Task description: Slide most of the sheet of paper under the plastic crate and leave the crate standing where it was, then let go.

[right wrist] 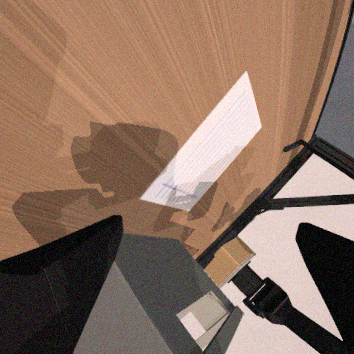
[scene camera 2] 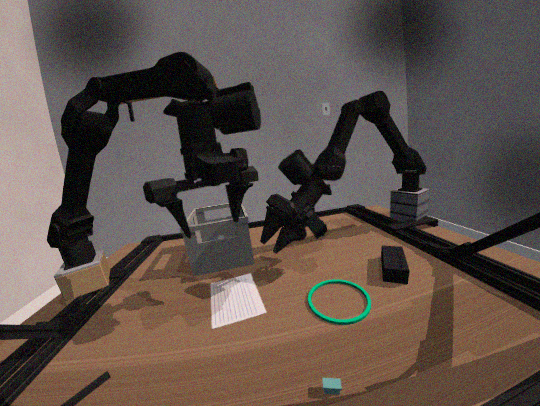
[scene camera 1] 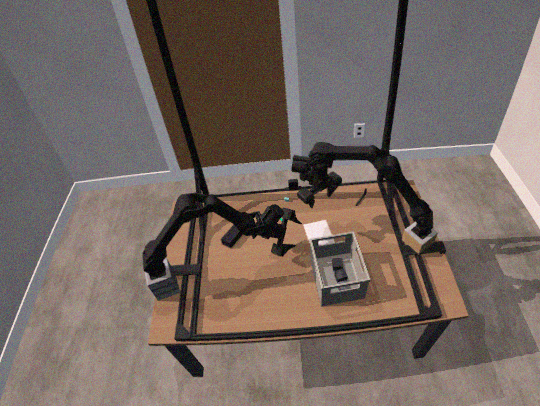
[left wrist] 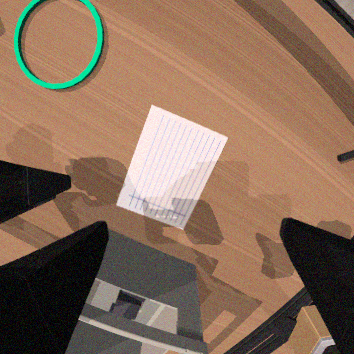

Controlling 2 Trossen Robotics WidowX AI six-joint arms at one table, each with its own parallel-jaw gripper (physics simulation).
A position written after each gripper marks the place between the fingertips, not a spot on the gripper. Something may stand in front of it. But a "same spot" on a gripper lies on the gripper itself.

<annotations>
left gripper: scene camera 2; scene camera 1; left wrist 194,228; not seen in the right wrist view (out of frame)
grey plastic crate: right wrist 153,282; scene camera 2; scene camera 1; left wrist 171,310
same spot on grey plastic crate: (scene camera 1: 321,256) = (scene camera 2: 237,262)
same spot on left gripper: (scene camera 1: 332,180) = (scene camera 2: 167,178)
</annotations>
